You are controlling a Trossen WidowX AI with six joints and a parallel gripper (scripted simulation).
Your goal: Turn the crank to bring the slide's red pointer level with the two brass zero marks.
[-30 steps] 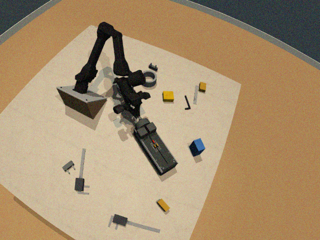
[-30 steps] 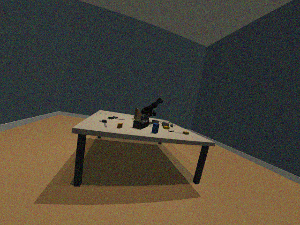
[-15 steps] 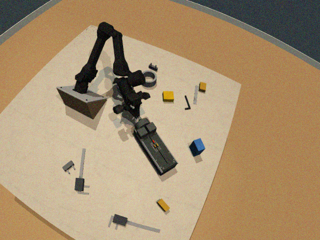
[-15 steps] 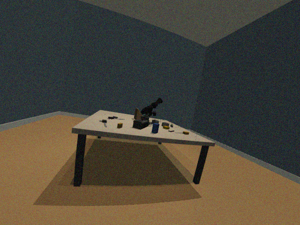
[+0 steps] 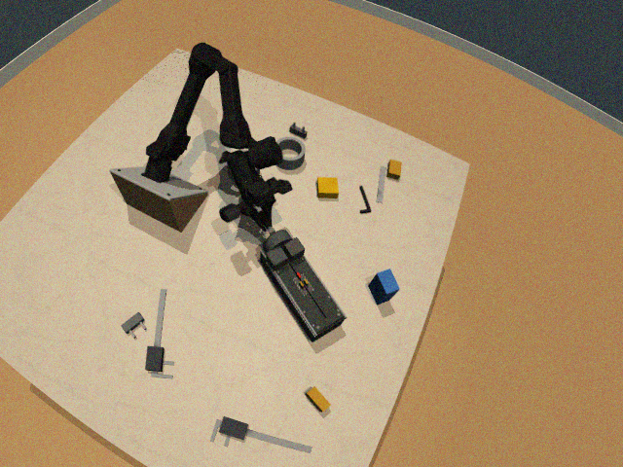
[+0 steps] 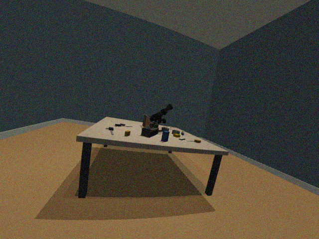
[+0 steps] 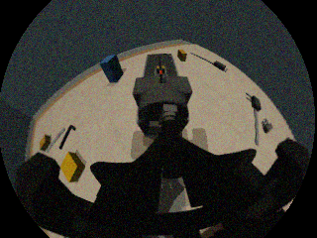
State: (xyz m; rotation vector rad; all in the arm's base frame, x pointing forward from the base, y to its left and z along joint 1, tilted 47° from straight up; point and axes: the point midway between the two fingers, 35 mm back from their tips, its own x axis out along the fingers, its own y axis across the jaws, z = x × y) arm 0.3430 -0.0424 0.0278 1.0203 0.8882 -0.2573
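Right now my gripper tip is 10 mm past the crank handle, 10 mm to the right of it and 30 mm below it. Also, from my gripper tip: yellow block (90 mm ahead, 250 mm to the left, 80 mm below); red pointer (120 mm ahead, 80 mm to the right, 10 mm below); blue cube (330 mm ahead, 10 mm to the right, 50 mm below).
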